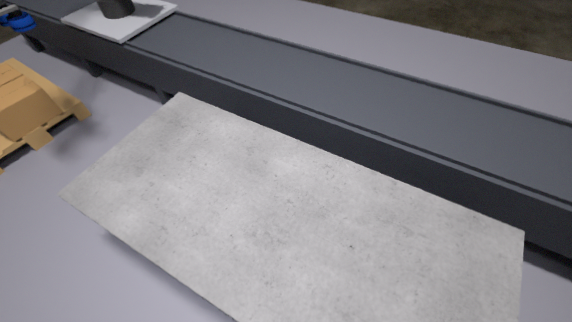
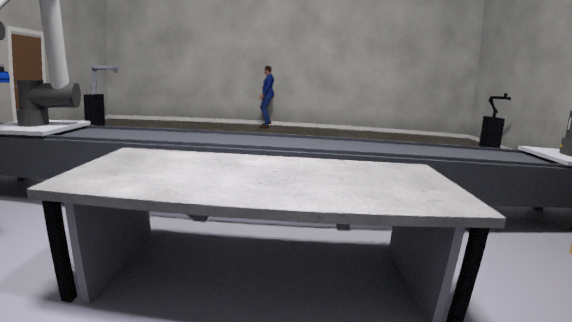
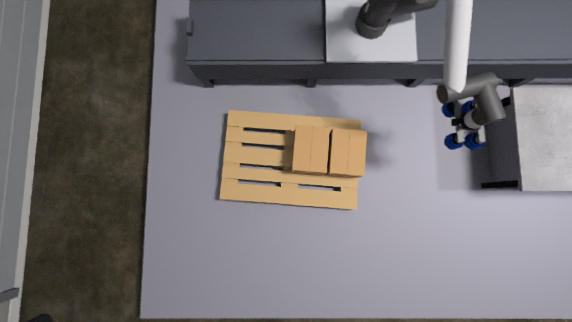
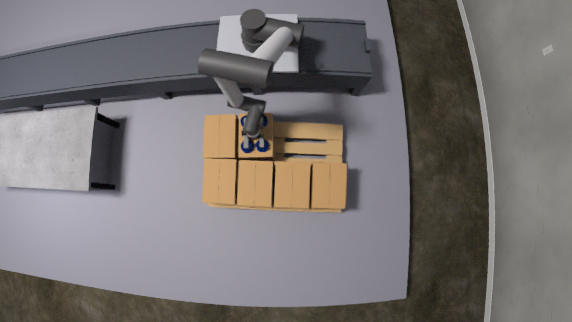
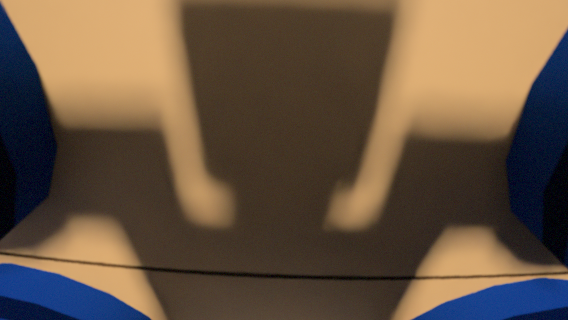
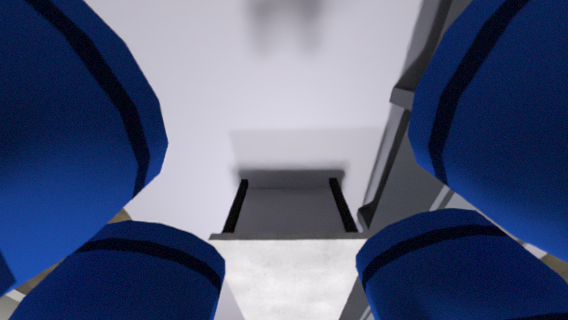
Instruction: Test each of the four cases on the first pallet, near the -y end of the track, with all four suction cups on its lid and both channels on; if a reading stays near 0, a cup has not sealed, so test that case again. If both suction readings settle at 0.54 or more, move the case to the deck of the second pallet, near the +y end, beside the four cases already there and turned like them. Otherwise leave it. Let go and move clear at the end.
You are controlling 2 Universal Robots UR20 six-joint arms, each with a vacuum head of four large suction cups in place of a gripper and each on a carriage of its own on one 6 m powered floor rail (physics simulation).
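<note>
Two tan cases (image 3: 311, 150) (image 3: 348, 152) stand side by side on the first pallet (image 3: 250, 192). On the second pallet (image 4: 307, 131), four cases (image 4: 220, 181) (image 4: 255, 183) (image 4: 292, 185) (image 4: 329, 186) form the lower row. Another case (image 4: 220, 136) stands above their left end. My left gripper (image 4: 254, 134) is on the lid of a case (image 4: 269, 134) (image 5: 110, 50) beside it and holds it, squared with its neighbours; whether its underside touches the deck is hidden. My right gripper (image 3: 462, 125) (image 6: 287, 180) is open and empty, over the floor at the table's end.
A grey table (image 1: 300, 210) (image 2: 250, 185) (image 3: 545, 140) (image 4: 45, 150) stands between the pallets. The floor rail (image 1: 350, 100) (image 2: 300, 142) (image 3: 255, 35) (image 4: 125, 60) runs behind it. Bare slats show right of the held case. A person in blue (image 2: 268, 90) is beyond the rail.
</note>
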